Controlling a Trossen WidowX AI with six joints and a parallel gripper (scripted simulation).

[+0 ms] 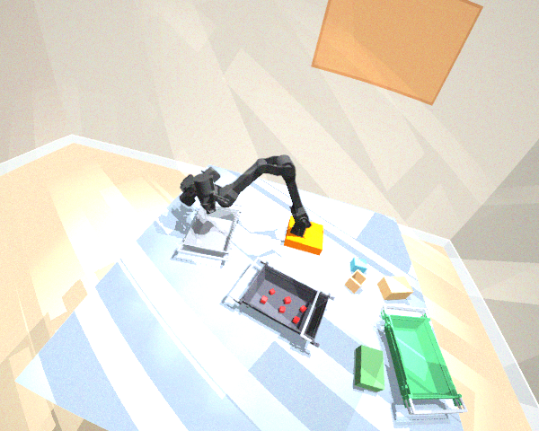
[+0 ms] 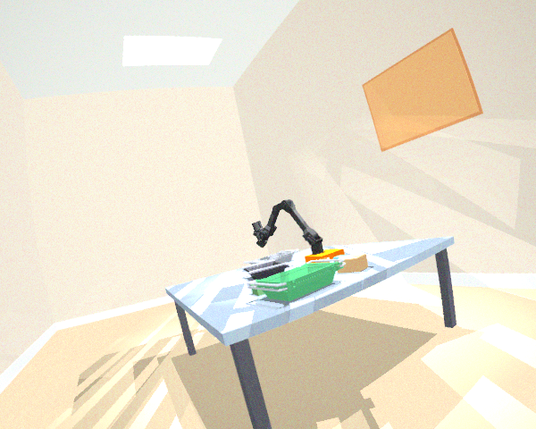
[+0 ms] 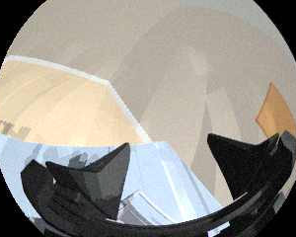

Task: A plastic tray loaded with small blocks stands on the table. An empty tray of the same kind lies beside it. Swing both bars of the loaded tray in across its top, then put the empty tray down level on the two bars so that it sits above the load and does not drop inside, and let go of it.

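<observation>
My gripper tip is now 160 mm to the right of the clear tray, 160 mm above it and 80 mm short of it. From my gripper tip the other things lie so: green block 880 mm to the left, 360 mm ahead, 180 mm below; tan wedge 990 mm to the left, 170 mm below, 20 mm behind; cyan block 810 mm to the left, 180 mm below, 70 mm behind.
</observation>
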